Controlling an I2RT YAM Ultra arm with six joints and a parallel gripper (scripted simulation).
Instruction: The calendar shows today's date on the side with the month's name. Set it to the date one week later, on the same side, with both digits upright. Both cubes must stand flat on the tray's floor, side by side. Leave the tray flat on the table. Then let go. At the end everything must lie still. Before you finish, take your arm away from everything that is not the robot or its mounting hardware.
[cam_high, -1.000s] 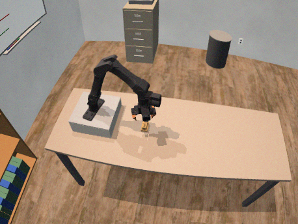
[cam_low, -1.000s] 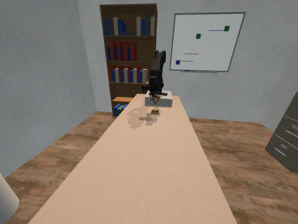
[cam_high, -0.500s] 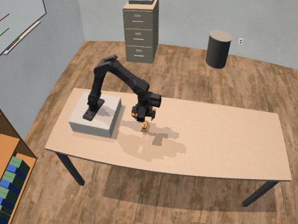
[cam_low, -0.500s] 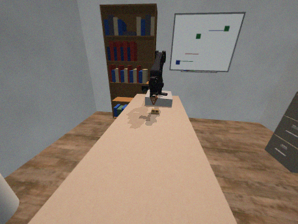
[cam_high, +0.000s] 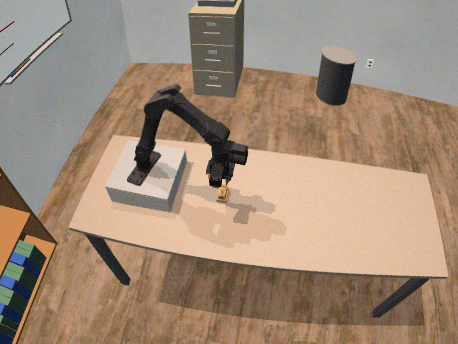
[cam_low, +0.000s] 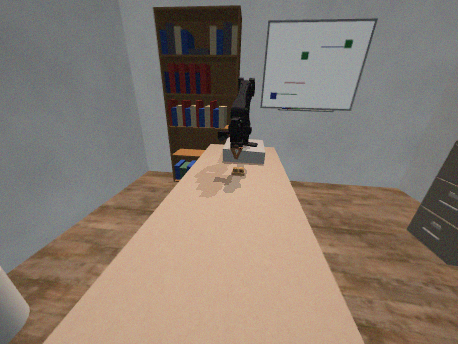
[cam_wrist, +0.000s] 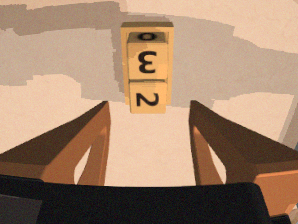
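Right now my hand is 8 cm above the wooden digit cube. Also, from my hand: calendar tray: 10 cm below, 2 cm to the left.
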